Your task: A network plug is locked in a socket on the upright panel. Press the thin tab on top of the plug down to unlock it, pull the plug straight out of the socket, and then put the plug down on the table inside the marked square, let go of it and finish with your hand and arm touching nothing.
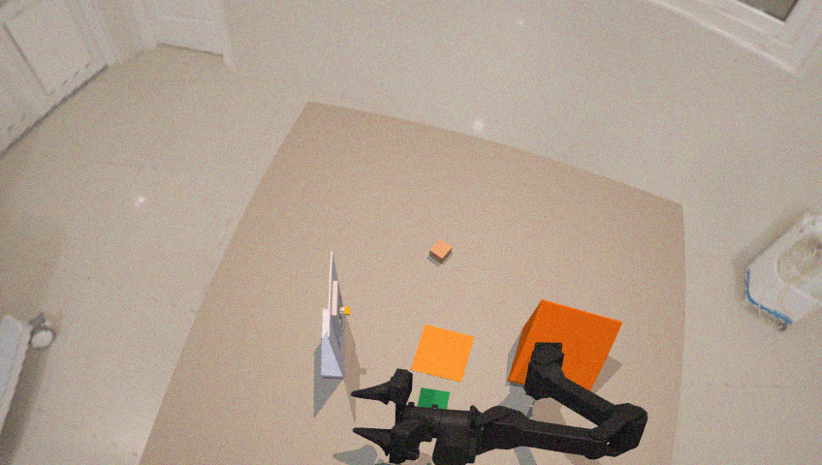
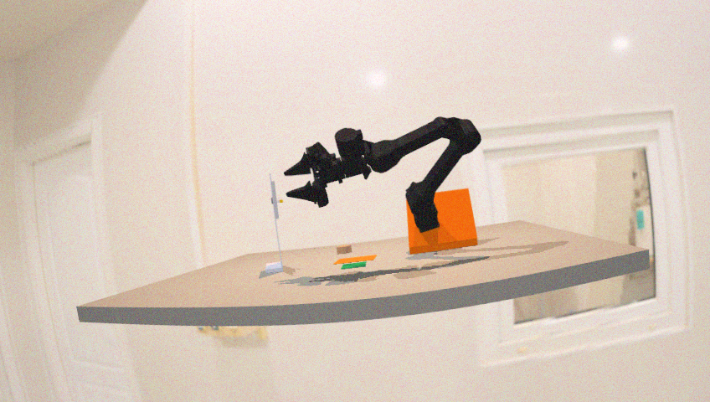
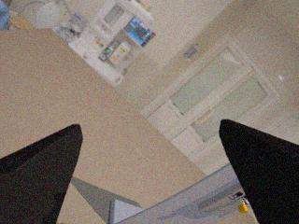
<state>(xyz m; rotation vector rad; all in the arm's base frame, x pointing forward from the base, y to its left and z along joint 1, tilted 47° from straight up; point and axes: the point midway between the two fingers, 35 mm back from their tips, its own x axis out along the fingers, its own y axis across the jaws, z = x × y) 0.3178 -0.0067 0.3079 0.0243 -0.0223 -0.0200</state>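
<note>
Right now the yellow plug is 21 cm to the right of my gripper tip, 6 cm ahead of it and 3 cm below it. The rest, counted from my gripper tip: green patch: 24 cm below, 15 cm behind, 8 cm to the right; then thin pale tab: 21 cm to the right, 7 cm ahead, 3 cm below; then upright white panel: 21 cm to the right, 11 cm below, 8 cm ahead.
</note>
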